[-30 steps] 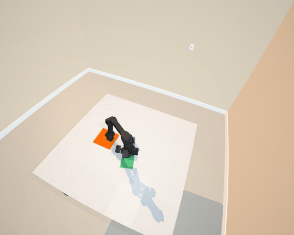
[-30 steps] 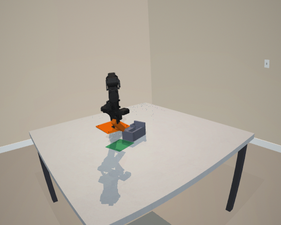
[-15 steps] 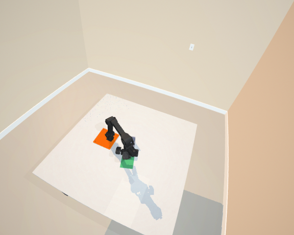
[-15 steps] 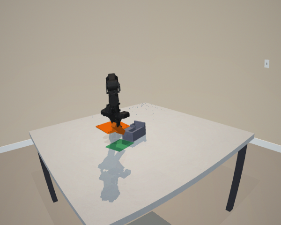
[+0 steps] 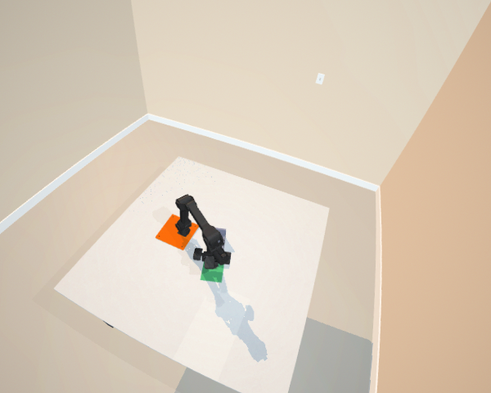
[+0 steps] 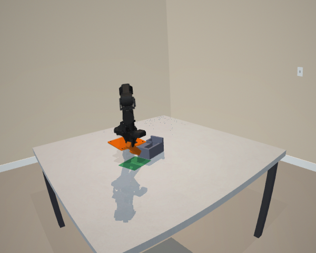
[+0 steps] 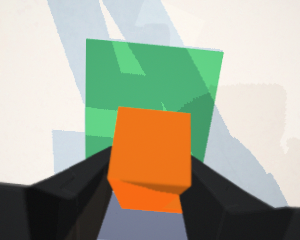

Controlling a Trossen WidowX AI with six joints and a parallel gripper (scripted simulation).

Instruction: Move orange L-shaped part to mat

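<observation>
The green mat is 10 mm behind my gripper tip, 20 mm to the left of it and 120 mm below it. Also, from my gripper tip: orange L-shaped part 20 mm behind, 30 mm to the left, 30 mm below.
</observation>
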